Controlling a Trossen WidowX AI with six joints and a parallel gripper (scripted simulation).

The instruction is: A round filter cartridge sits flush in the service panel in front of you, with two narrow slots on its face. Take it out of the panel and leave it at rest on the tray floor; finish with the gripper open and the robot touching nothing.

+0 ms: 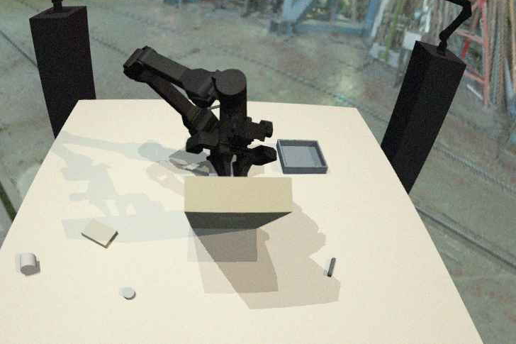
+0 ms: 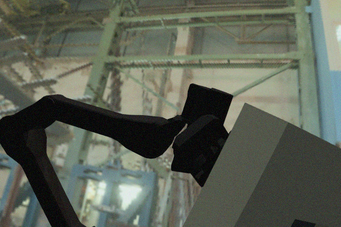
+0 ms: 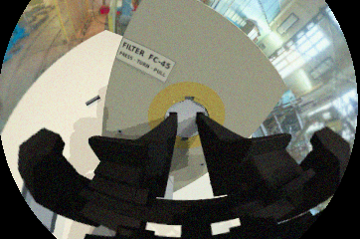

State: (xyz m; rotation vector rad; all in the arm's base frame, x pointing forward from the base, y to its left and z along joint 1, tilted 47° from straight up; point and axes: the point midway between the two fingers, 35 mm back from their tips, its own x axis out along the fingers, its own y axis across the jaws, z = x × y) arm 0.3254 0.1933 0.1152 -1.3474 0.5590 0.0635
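The round filter cartridge lies 10 mm ahead of my gripper tip and 10 mm below it. Also, from my gripper tip: flat beige block 40 mm behind, 360 mm to the right, 260 mm below; small disc 130 mm ahead, 230 mm to the right, 260 mm below; dark bar 20 mm behind, 270 mm to the left, 270 mm below.
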